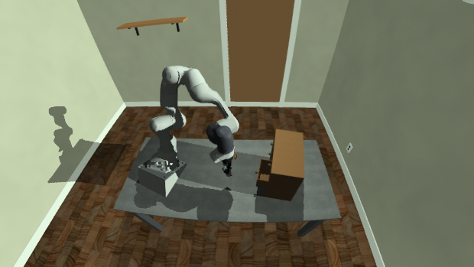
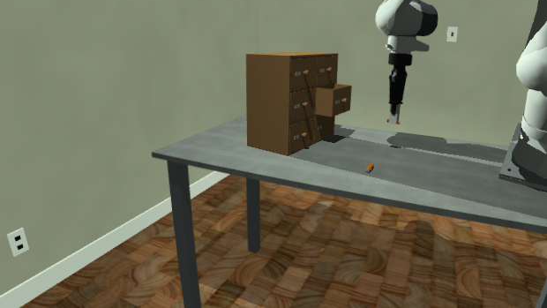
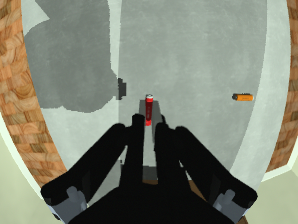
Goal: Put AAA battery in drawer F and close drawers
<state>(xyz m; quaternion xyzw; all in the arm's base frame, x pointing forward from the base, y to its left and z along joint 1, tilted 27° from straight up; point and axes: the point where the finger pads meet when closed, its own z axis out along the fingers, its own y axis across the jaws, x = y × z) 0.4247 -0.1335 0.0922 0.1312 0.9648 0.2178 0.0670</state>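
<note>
Right now my hand is 260 mm short of the drawer and 40 mm to the left of it. Round my hand: orange AAA battery: 220 mm to the left, 130 mm below, 40 mm ahead; then small red object: 30 mm below.
</note>
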